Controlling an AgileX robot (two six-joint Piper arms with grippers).
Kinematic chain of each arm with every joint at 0, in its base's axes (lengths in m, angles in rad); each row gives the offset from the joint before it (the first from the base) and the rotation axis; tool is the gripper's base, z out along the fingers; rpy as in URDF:
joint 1: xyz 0 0 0.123 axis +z
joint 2: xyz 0 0 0 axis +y
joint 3: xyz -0.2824 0 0.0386 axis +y
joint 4: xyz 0.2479 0 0.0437 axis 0.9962 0 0.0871
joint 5: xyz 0 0 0 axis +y
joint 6: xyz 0.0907 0 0.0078 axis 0.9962 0 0.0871
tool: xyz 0 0 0 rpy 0 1.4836 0
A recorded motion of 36 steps. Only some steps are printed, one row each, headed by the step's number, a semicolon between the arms.
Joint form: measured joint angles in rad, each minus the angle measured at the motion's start. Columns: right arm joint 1, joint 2, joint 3, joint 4, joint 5, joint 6; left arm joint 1, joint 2, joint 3, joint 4, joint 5, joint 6.
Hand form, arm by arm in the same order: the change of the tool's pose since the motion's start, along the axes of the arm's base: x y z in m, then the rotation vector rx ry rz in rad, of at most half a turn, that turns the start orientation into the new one. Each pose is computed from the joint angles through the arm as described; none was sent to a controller.
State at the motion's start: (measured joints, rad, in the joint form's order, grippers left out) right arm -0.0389 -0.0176 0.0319 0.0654 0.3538 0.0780; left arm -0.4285 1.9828 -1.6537 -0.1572 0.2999 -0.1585
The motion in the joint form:
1: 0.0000 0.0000 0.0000 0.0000 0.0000 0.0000; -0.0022 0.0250 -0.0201 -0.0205 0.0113 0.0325
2: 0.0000 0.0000 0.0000 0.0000 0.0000 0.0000; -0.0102 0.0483 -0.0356 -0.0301 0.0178 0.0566
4: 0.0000 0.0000 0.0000 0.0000 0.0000 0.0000; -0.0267 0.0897 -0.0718 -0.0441 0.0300 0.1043
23: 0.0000 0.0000 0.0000 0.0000 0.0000 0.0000; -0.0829 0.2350 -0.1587 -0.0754 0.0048 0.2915
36: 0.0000 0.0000 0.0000 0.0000 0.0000 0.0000; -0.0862 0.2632 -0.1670 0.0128 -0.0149 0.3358
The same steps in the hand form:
1: 0.0000 0.0000 0.0000 0.0000 0.0000 0.0000; 0.0039 -0.0037 -0.0062 0.0127 0.0100 -0.0159
2: 0.0000 0.0000 0.0000 0.0000 0.0000 0.0000; 0.0062 -0.0095 -0.0128 0.0280 0.0171 -0.0354
4: 0.0000 0.0000 0.0000 0.0000 0.0000 0.0000; 0.0101 -0.0209 -0.0221 0.0577 0.0187 -0.0763
23: 0.0000 0.0000 0.0000 0.0000 0.0000 0.0000; 0.0201 -0.0588 -0.0659 0.1819 -0.0206 -0.2214
36: 0.0000 0.0000 0.0000 0.0000 0.0000 0.0000; 0.0242 -0.0601 -0.0770 0.2921 -0.0747 -0.2708

